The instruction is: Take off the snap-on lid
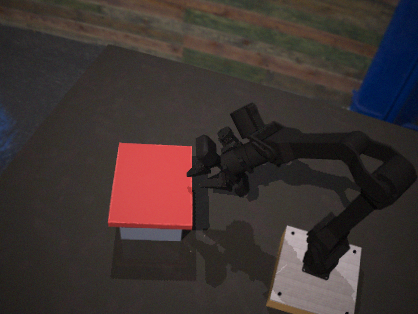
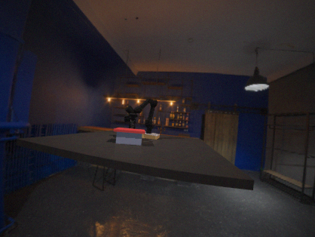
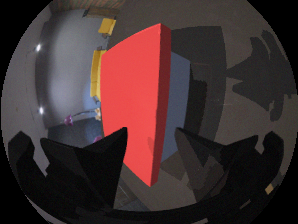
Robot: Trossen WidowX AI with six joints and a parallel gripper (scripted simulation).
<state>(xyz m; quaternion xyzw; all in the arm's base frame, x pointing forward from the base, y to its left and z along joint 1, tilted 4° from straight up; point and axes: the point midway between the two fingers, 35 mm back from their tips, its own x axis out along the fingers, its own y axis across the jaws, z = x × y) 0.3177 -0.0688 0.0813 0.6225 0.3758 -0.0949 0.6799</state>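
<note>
Now: gripper tip 9 cm short of the red lid, 4 cm to the right of it and 1 cm above it. Also, from my gripper tip: grey-blue storage box 9 cm ahead, 6 cm below, 4 cm to the left.
</note>
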